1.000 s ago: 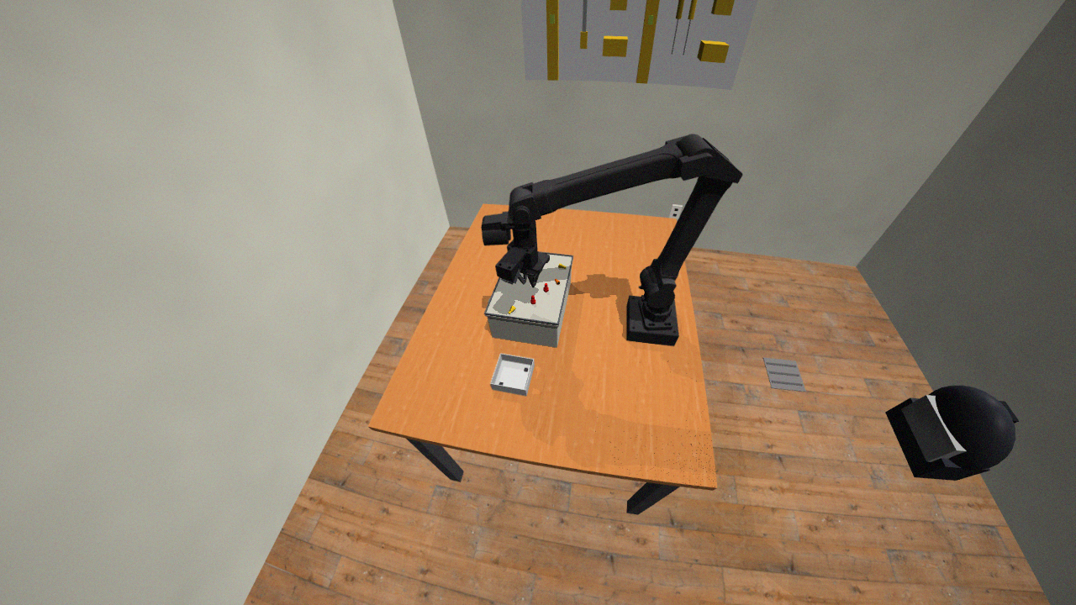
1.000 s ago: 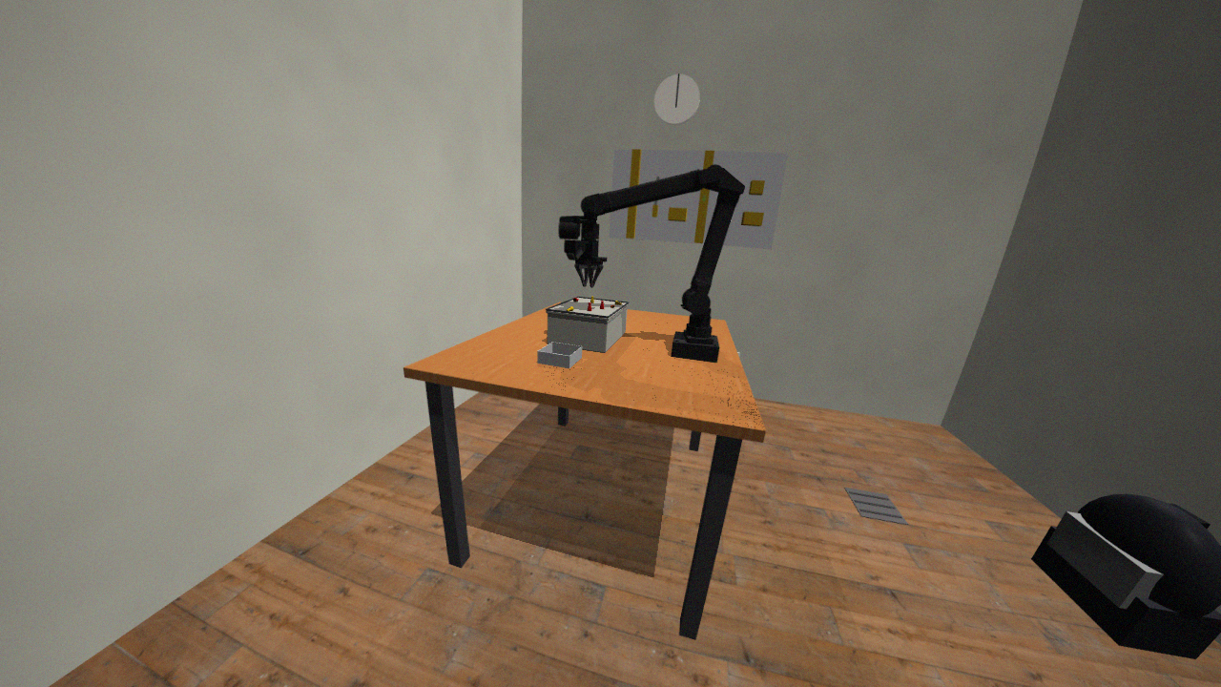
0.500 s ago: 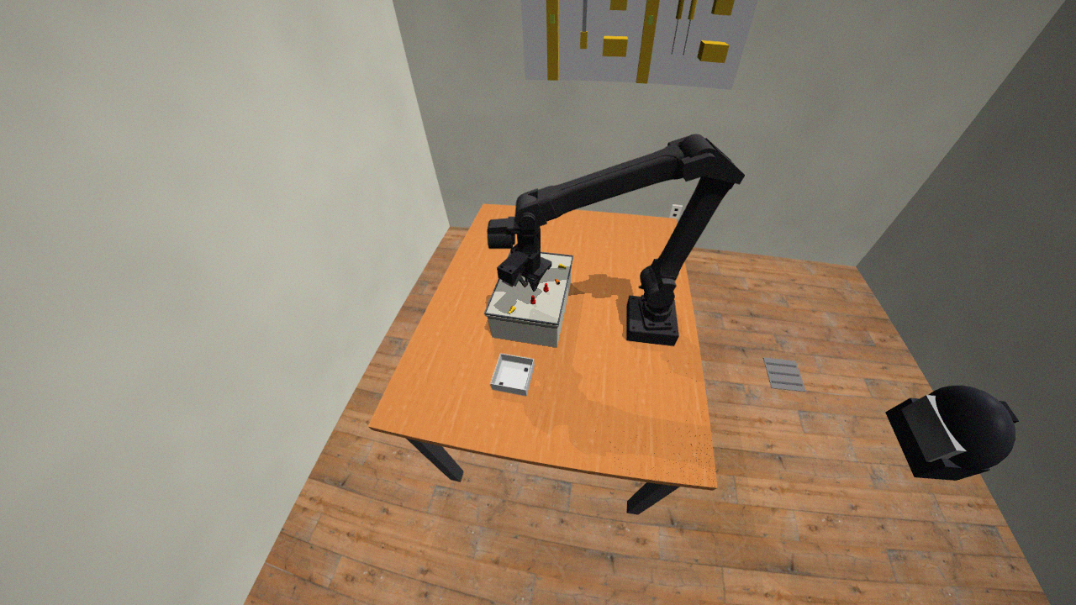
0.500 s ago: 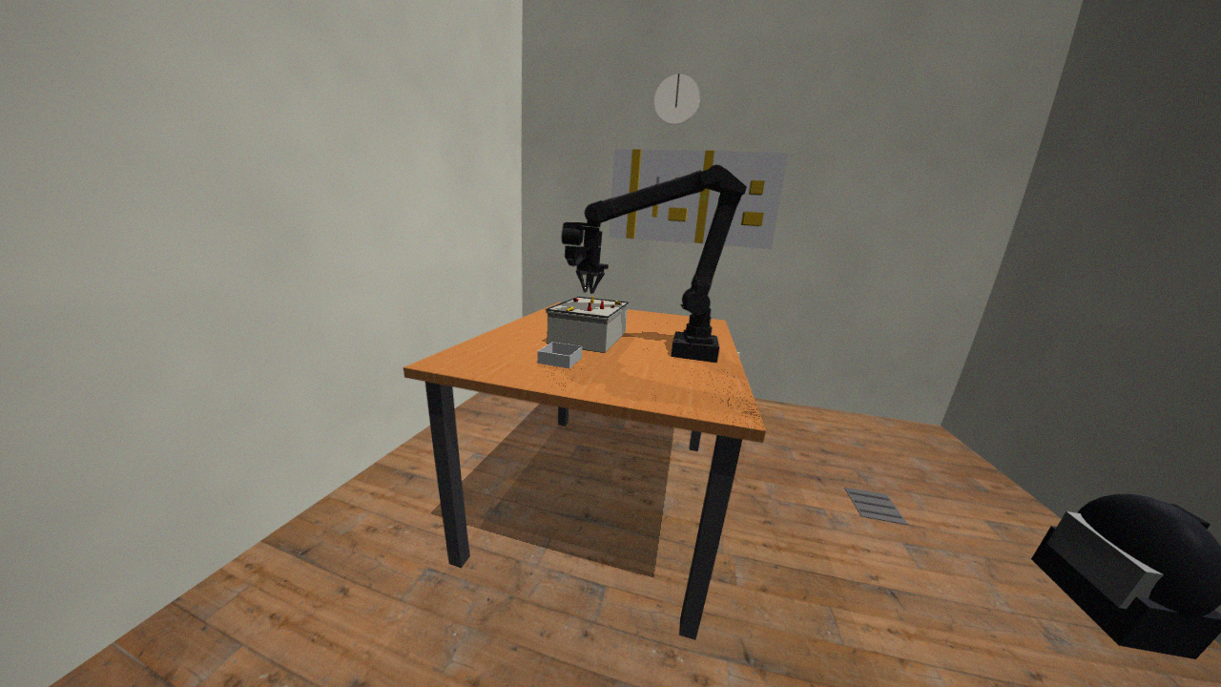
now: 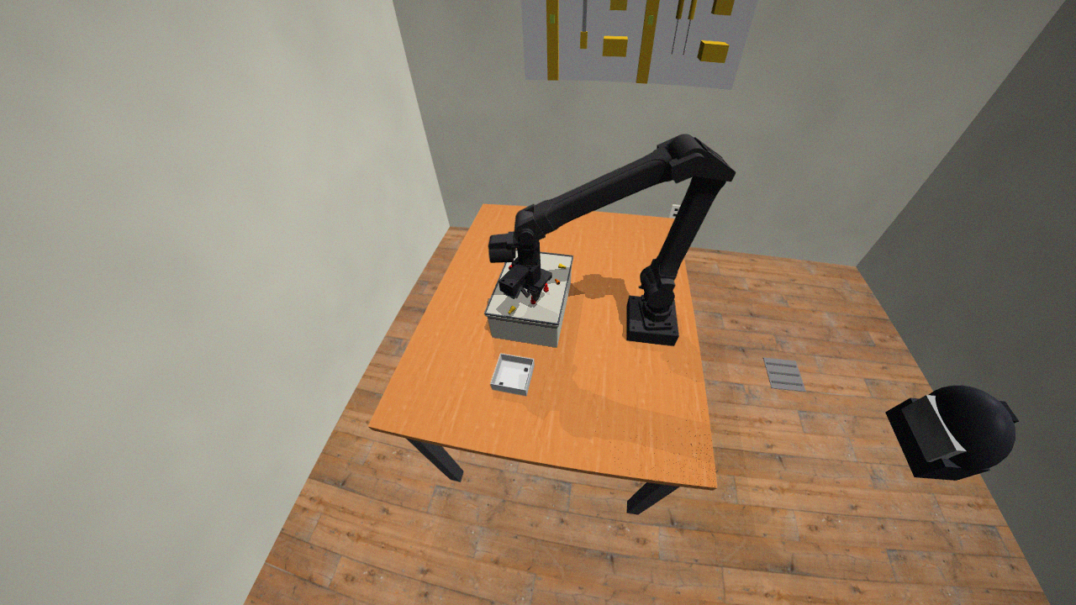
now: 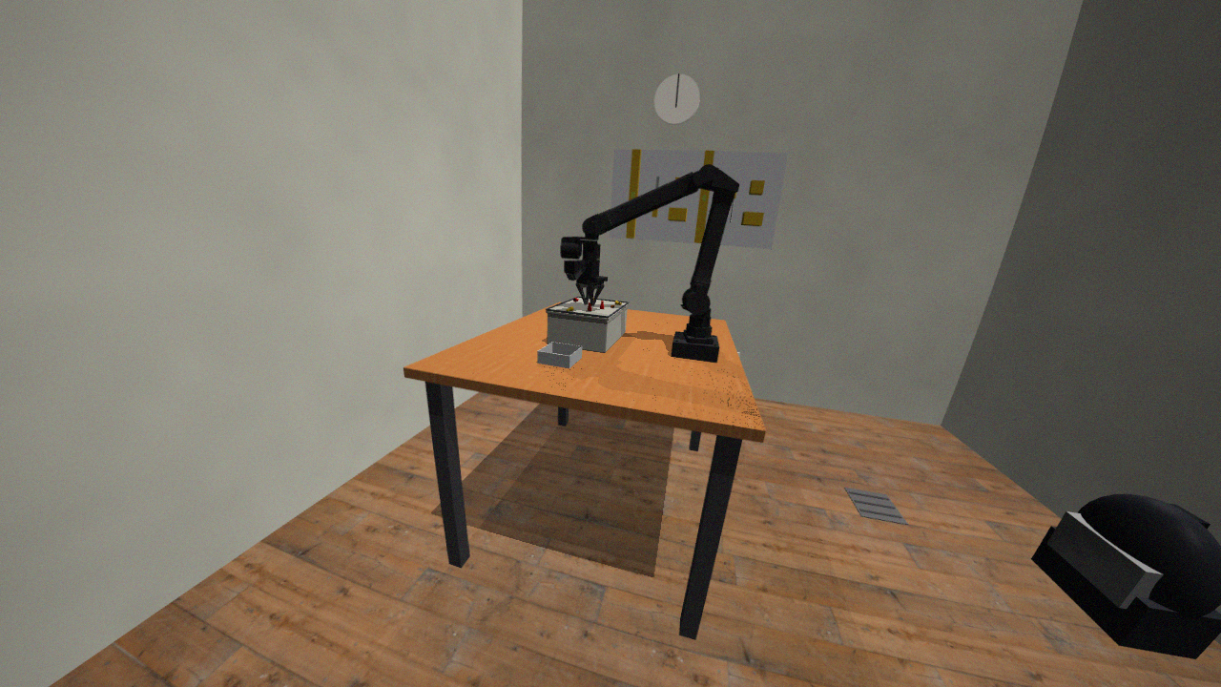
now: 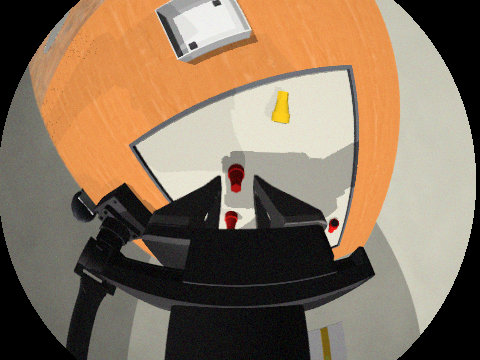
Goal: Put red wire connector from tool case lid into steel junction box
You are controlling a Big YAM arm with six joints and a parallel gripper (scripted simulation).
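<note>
My gripper is now 8 cm to the left of the grey tool case, 6 cm above it and 1 cm short of it.
</note>
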